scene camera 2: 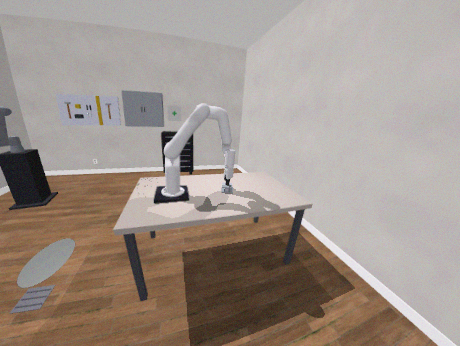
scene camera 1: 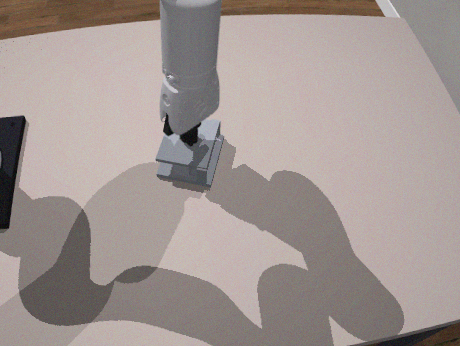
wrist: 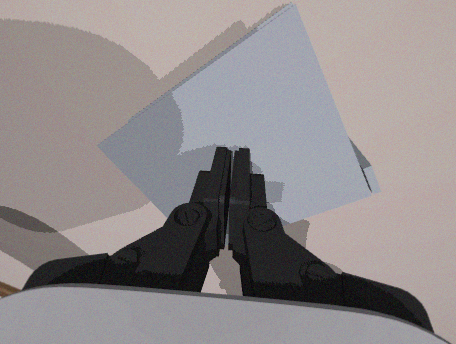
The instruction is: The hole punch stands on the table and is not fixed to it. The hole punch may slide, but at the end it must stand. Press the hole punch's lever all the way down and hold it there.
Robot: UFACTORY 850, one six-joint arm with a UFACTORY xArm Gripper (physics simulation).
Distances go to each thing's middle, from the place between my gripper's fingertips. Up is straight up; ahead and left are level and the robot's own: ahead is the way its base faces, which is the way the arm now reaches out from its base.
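I see the lever [scene camera 1: 172, 150] 10 mm below my hand, and the grey-blue hole punch [scene camera 1: 203, 177] is there as well, 30 mm below my hand.
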